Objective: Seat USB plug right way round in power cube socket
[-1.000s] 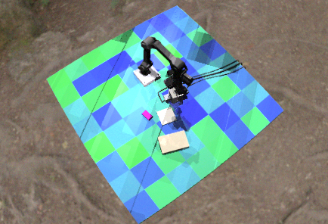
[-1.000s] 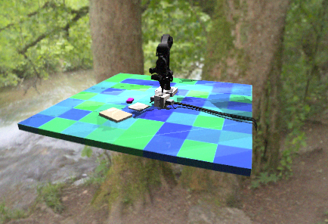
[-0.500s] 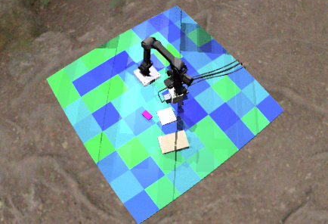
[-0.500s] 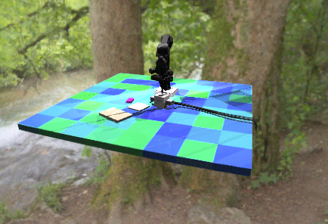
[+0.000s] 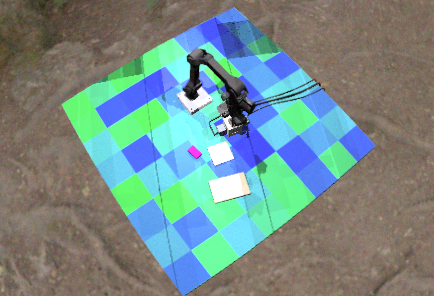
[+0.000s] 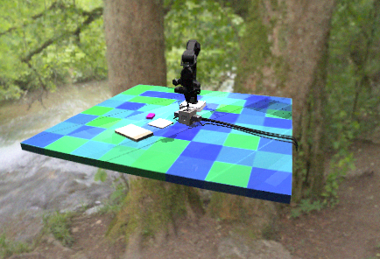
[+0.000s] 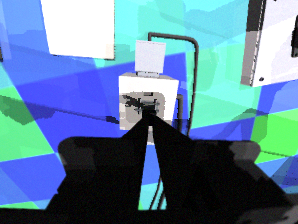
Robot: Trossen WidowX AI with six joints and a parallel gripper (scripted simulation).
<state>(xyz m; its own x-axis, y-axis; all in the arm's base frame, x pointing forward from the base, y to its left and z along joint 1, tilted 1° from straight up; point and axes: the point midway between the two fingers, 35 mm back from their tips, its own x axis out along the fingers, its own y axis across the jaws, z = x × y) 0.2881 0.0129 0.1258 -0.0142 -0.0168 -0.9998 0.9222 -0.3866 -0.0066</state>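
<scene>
My gripper tip is 50 mm above the USB socket. The rest, counted from my gripper tip: small magenta block (230 mm to the right, 110 mm below, 40 mm behind); dark USB plug (20 mm below); white flat pad (140 mm to the right, 120 mm below, 60 mm ahead).
</scene>
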